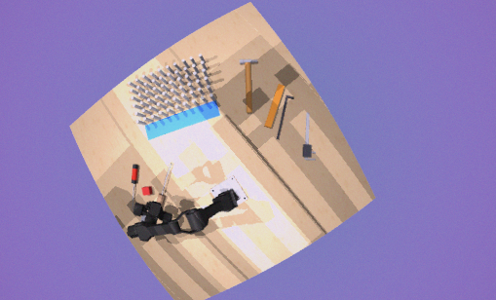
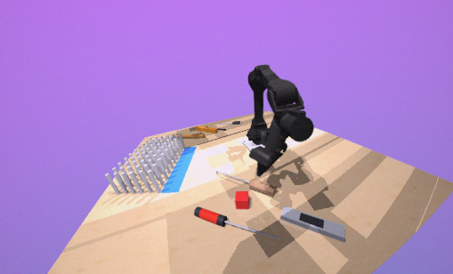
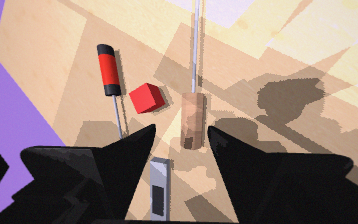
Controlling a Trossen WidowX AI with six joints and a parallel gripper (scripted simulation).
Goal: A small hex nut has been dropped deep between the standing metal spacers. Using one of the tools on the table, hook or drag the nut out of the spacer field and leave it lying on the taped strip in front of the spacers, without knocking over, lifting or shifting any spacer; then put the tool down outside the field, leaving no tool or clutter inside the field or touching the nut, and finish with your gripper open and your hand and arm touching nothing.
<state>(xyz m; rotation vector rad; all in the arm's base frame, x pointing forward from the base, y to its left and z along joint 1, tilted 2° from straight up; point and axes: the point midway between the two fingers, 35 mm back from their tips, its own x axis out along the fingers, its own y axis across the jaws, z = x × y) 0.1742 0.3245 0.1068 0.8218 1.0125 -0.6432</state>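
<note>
The red cube lies 90 mm ahead of my gripper tip, 60 mm below it and 20 mm to the left of it. Also, from my gripper tip: flat grey bar: 170 mm to the left, 70 mm below, 50 mm behind; thin metal rod tool: 90 mm to the right, 70 mm below, 60 mm ahead; blue taped strip: 340 mm to the right, 260 mm ahead, 80 mm below.
</note>
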